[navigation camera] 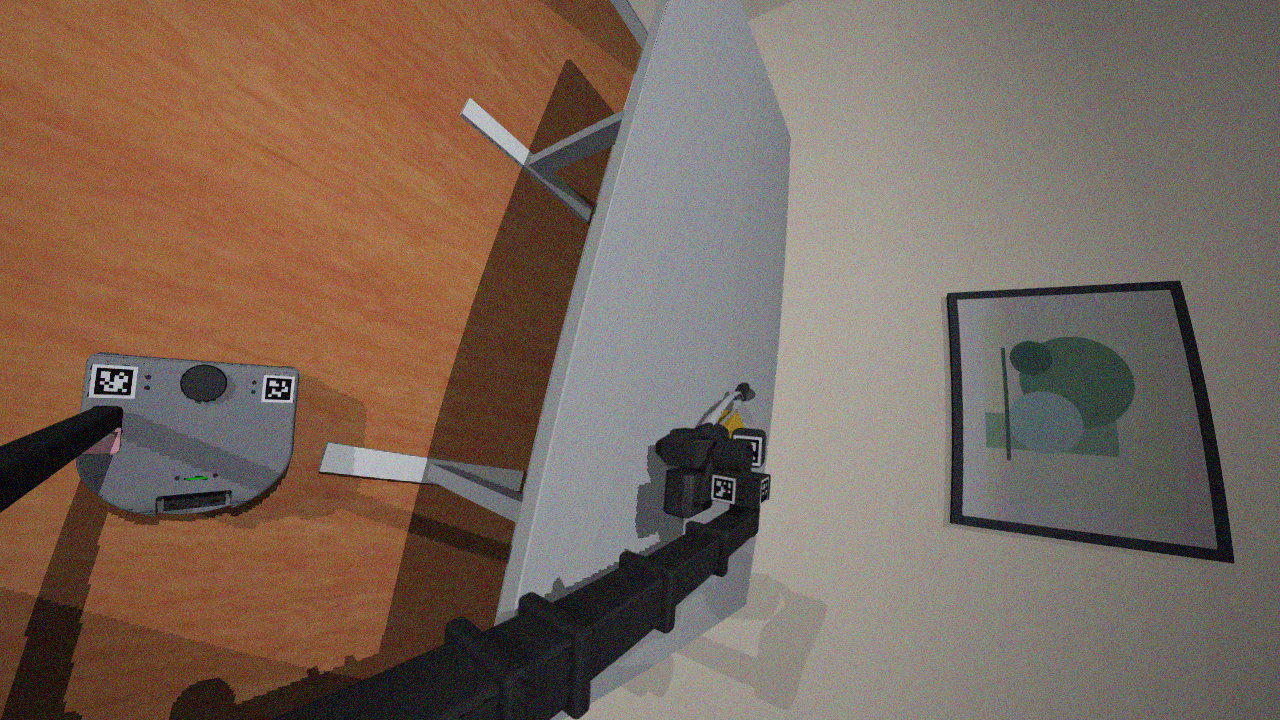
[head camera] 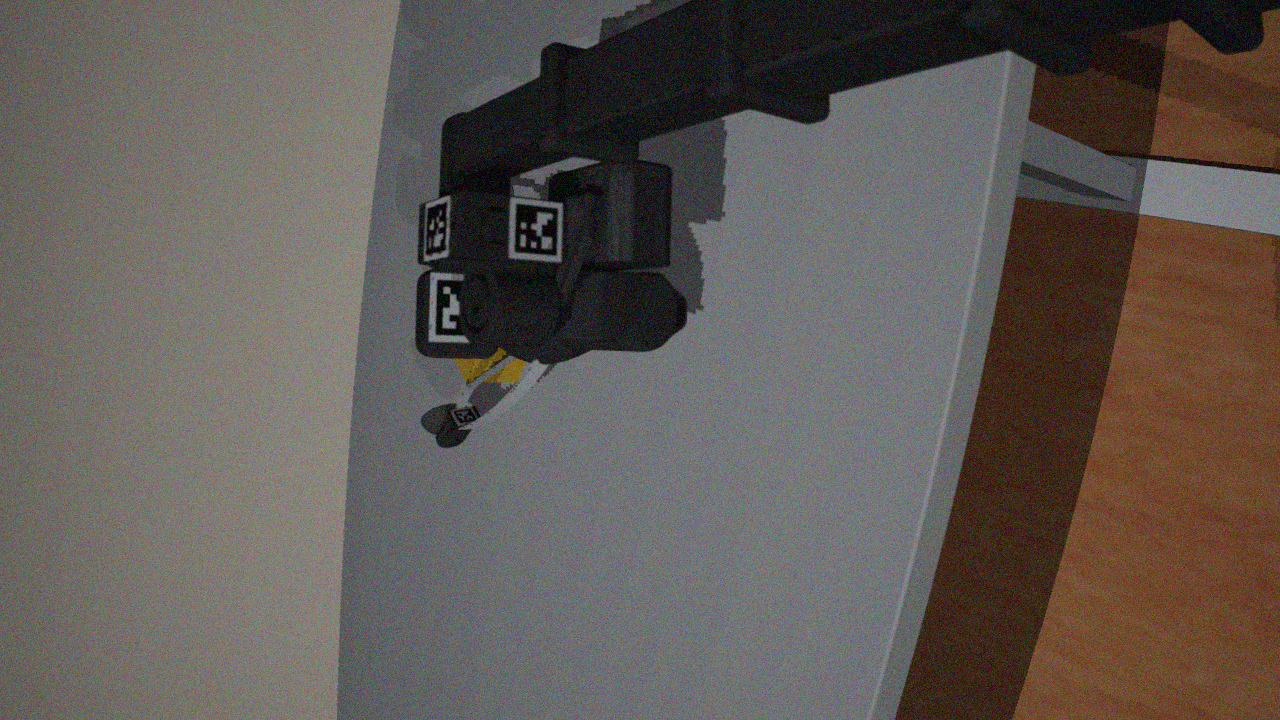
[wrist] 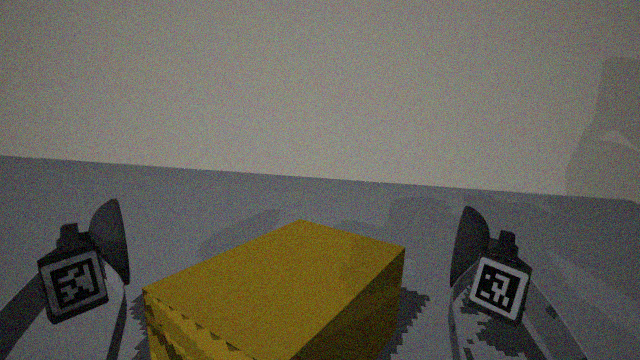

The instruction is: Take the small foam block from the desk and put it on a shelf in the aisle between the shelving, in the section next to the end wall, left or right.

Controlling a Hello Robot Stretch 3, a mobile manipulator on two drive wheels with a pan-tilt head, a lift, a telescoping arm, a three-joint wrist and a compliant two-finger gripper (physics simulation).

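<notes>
A yellow foam block and a grey desk appear in the pictures, together with the gripper, which the navigation camera view and the wrist view show too.
</notes>
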